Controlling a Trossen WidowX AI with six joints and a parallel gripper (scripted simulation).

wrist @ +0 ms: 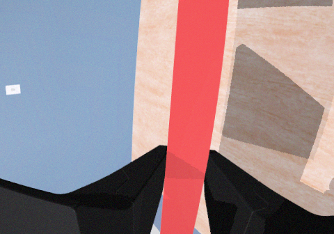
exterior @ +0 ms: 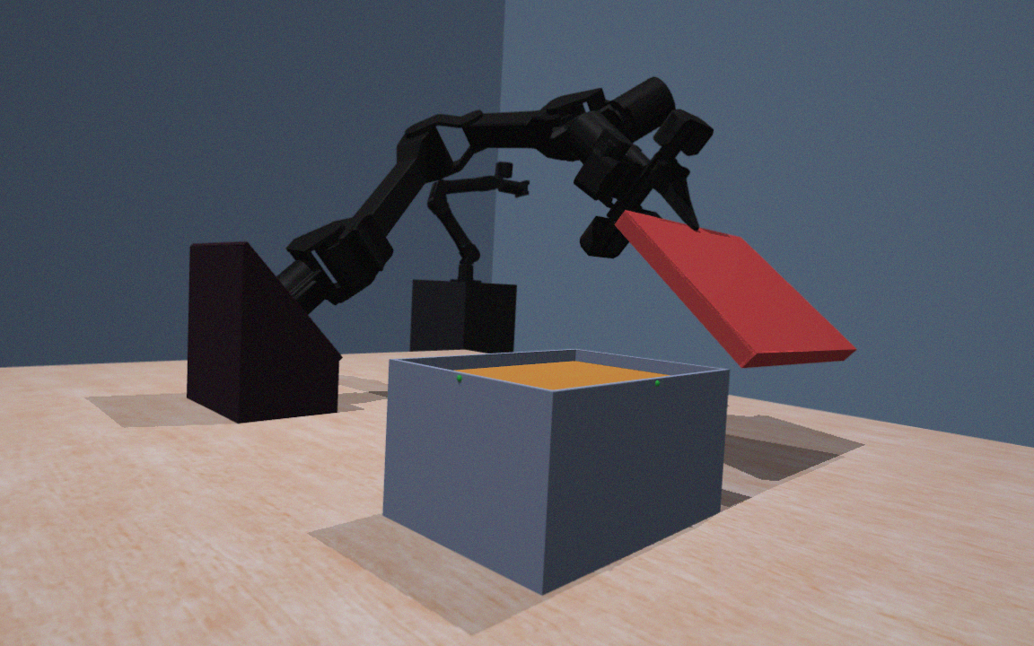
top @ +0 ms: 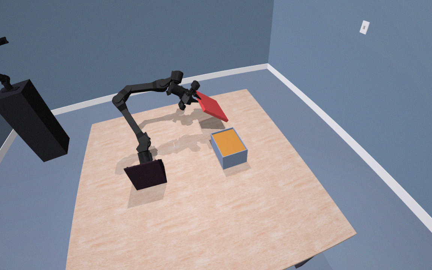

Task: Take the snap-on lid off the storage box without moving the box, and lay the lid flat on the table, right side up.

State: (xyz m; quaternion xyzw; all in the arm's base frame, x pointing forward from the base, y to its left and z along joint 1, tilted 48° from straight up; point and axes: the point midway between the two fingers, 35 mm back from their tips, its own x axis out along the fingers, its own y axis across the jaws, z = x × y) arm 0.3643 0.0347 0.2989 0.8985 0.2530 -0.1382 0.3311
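The red lid is 60 mm ahead of my gripper tip, 50 mm below it and 10 mm to the right of it. Also, from my gripper tip: grey-blue storage box 290 mm to the right, 170 mm below, 50 mm ahead.
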